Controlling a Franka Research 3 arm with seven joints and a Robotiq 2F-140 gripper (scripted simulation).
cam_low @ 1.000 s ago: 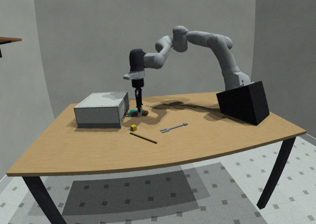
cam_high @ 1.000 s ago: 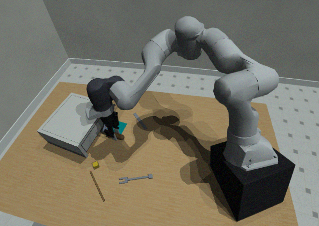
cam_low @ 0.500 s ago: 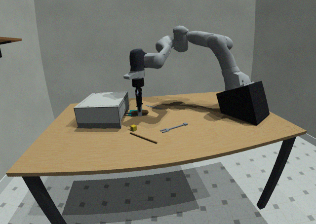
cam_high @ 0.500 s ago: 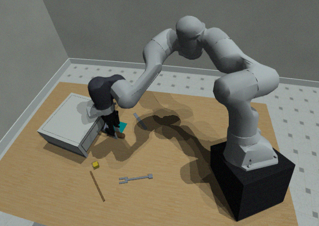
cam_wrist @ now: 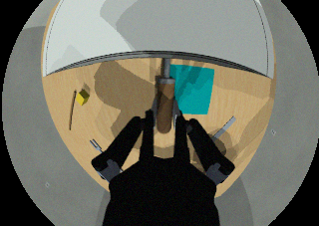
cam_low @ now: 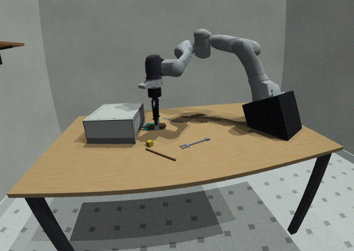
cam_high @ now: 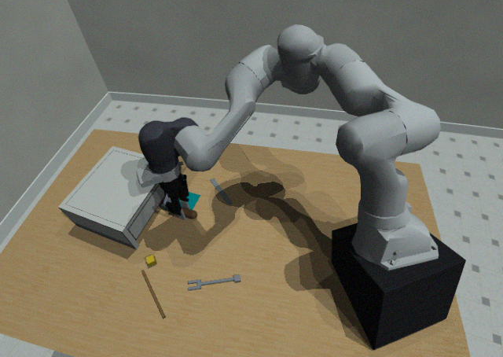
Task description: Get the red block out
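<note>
Now: the teal square 60 mm to the right of my hand, 40 mm below it and 20 mm ahead of it. The rest, counted from my hand: grey hook tool: 110 mm ahead, 80 mm to the right, 20 mm below; then yellow cube: 190 mm to the left, 80 mm ahead, 20 mm below; then flat grey bar: 130 mm behind, 110 mm to the right, 30 mm below.
</note>
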